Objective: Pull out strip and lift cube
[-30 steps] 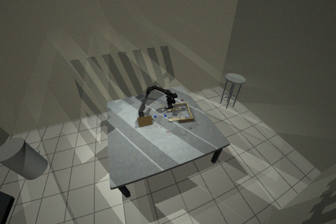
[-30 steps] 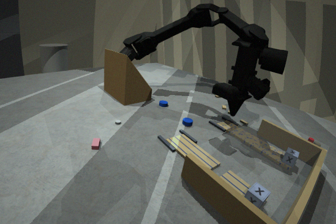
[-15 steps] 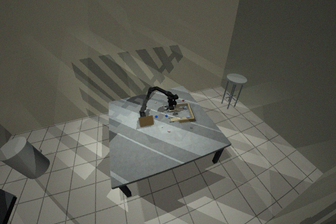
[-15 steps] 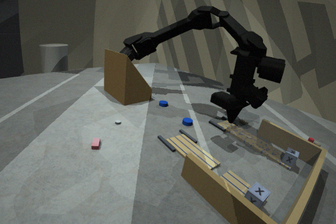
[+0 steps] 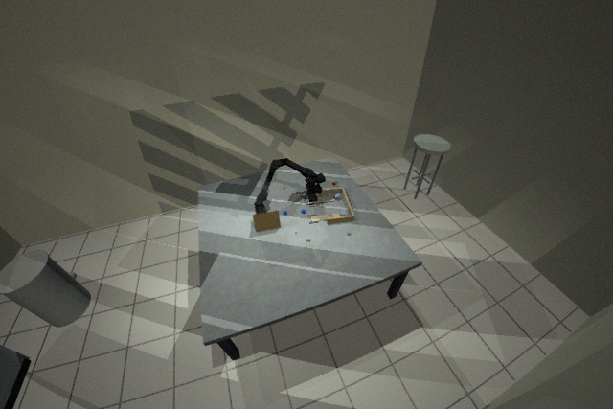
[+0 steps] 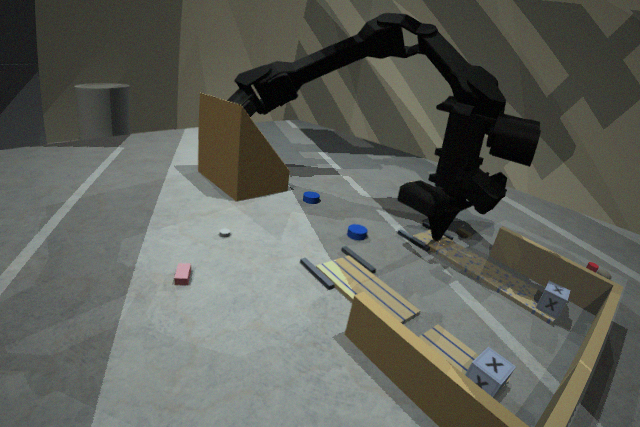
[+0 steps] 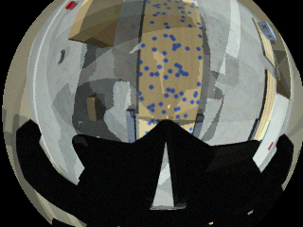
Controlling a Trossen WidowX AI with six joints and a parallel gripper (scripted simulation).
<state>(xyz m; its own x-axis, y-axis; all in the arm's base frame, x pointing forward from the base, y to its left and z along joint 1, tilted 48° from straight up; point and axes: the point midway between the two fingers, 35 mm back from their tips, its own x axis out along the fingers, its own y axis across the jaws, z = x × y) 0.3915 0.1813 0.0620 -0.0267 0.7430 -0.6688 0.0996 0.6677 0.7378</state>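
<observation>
Right now the dotted strip is 90 mm ahead of my gripper tip and 10 mm to the right of it. From my gripper tip the other things lie so: pink block 360 mm to the right, 120 mm behind.
</observation>
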